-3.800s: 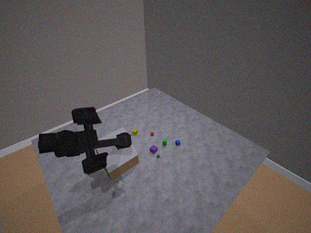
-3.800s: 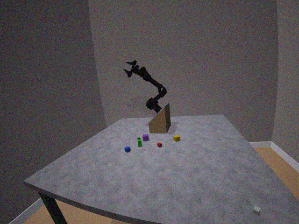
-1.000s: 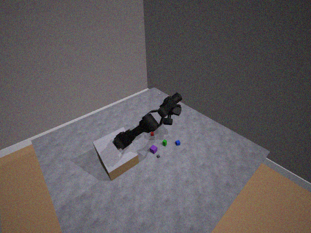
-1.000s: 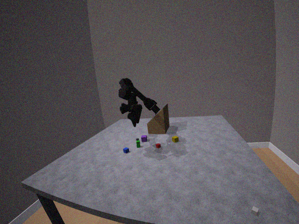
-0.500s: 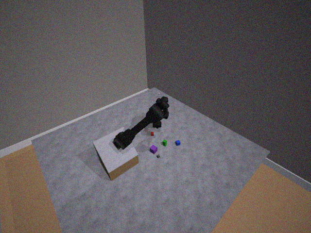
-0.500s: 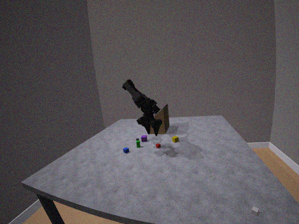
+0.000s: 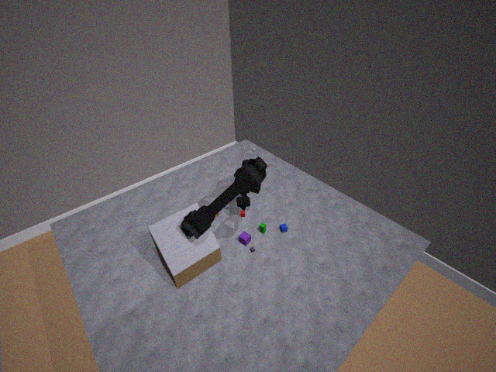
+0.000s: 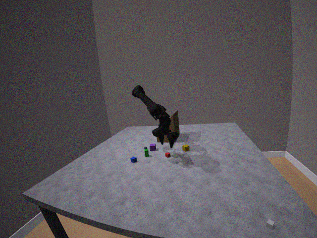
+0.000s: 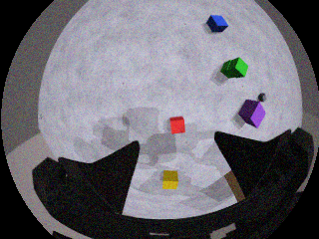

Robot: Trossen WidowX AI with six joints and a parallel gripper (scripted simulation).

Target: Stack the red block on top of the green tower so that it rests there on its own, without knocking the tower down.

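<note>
Now: the red block 10 mm behind my gripper tip and 70 mm below it. The rest, counted from my gripper tip: green block (20 mm behind, 150 mm to the right, 40 mm below); then purple cube (120 mm behind, 130 mm to the right, 60 mm below); then yellow cube (100 mm behind, 120 mm to the left, 60 mm below).
</note>
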